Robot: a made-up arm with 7 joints.
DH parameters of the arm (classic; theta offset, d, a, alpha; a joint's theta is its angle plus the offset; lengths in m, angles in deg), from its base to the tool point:
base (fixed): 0 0 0 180
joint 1: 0 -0.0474 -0.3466 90
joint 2: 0 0.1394 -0.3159 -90
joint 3: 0 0.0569 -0.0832 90
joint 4: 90 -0.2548 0.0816 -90
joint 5: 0 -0.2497 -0.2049 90
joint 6: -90 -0.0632 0.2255 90
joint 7: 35.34 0 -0.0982 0
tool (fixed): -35.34 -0.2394 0 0
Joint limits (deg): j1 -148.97..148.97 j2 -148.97..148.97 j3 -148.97..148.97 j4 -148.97..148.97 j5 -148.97..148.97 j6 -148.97..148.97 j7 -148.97..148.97
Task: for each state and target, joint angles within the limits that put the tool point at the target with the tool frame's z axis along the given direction. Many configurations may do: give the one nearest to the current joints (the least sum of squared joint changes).
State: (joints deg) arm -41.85 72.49 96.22 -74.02 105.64 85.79 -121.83
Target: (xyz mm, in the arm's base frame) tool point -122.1 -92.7 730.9 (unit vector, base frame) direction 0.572 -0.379 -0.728
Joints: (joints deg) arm -35.69 98.08 88.52 -48.88 112.01 43.77 -133.65
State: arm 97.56 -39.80 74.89 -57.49 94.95 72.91 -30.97
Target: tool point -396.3 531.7 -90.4 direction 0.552 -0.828 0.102
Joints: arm 66.50 -31.20 31.56 -19.56 135.14 29.18 -32.85
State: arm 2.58 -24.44 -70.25 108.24 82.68 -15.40 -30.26
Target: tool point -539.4 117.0 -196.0 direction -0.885 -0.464 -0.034
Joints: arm 4.59 29.22 -90.28 93.32 124.82 28.18 -19.81
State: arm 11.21 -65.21 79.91 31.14 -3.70 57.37 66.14
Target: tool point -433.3 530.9 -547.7 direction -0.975 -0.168 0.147
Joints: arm 48.66 -28.82 88.09 2.96 -44.31 53.99 69.65
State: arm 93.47 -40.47 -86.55 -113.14 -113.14 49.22 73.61
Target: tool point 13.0 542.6 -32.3 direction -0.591 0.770 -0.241
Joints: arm 87.00 -60.10 -43.43 -144.73 -105.42 91.10 68.80
